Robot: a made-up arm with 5 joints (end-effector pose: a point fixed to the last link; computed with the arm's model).
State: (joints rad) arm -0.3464 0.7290 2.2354 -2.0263 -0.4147
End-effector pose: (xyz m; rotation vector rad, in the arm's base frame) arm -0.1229 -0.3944 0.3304 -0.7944 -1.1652 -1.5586
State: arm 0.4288 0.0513 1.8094 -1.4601 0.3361
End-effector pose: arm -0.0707 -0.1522 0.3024 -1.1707 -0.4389 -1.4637
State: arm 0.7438 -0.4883 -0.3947 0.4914 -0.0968
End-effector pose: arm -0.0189 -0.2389 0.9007 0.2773 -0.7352 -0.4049
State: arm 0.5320 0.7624 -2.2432 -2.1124 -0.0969
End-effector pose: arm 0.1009 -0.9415 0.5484 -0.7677 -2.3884 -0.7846
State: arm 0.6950 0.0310 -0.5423 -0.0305 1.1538
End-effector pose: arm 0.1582 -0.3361 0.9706 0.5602 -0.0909 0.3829
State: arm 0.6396 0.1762 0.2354 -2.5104 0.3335
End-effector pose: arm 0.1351 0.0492 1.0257 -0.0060 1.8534 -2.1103
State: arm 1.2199 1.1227 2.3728 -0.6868 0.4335
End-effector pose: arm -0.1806 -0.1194 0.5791 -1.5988 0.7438 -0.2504
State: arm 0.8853 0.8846 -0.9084 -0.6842 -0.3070
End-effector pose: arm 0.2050 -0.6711 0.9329 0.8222 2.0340 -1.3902
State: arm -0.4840 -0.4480 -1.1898 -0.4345 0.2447
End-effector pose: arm 0.2962 -0.4140 0.9183 0.6754 0.8527 0.7374
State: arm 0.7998 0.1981 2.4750 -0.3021 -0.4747
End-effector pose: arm -0.1017 -0.3517 0.3452 -2.0685 -1.1980 -0.6160
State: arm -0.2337 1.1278 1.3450 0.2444 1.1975
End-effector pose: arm 0.0683 -0.0130 0.6306 -0.8437 0.7216 2.1235
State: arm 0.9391 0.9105 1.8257 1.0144 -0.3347
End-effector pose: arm 0.0950 -0.1148 0.5214 -0.8123 -0.0047 0.5533
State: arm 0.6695 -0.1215 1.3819 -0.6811 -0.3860
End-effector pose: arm -0.0338 -0.0591 0.4243 -1.1539 -0.7145 -1.5696
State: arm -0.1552 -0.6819 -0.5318 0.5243 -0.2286
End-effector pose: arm 0.0535 -0.3184 0.8741 0.7555 -0.6063 0.4086
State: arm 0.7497 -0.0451 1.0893 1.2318 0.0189
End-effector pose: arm 0.2188 -0.0293 0.6161 -0.9989 -0.6440 0.6777
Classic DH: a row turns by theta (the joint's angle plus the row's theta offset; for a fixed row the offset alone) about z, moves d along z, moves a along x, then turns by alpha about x. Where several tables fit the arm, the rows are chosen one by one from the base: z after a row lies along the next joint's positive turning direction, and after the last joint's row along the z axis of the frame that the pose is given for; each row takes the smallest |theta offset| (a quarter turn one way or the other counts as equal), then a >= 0, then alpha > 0; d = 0 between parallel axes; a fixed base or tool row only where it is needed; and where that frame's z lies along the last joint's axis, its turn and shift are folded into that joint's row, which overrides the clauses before.
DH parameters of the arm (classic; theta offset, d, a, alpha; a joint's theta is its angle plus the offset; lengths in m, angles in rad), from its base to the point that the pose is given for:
base (fixed): -1.1791 0 0.158 3.1416
joint 1: -1.3565 -0.5656 0.1582 1.4598
joint 2: -1.5501 -0.1872 0.065 2.0684
joint 3: 0.6709 0.0006 0.4424 1.3132
joint 4: 1.4251 0.0819 0.0287 0.8207
joint 5: -1.5411 0 -0.0726 0
tool (fixed): -1.9845 -0.1276 0 0

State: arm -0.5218 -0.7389 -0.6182 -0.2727 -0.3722
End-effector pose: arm 0.0583 -0.4260 0.8269 0.4876 0.1444 0.2396
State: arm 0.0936 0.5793 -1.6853 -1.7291 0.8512
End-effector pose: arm 0.4939 -0.6701 0.8457 1.5316 2.6791 -0.1249
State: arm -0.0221 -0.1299 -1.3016 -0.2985 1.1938
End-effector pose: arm 0.3266 -0.4302 0.9341 1.3420 0.3455 0.9771
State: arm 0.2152 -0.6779 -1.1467 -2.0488 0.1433
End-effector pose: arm -0.1048 -0.5621 1.0541 0.0963 1.7835 -0.4157
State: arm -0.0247 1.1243 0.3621 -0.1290 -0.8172
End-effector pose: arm 0.3236 -0.0430 0.8824 -0.8857 0.6789 -0.7190
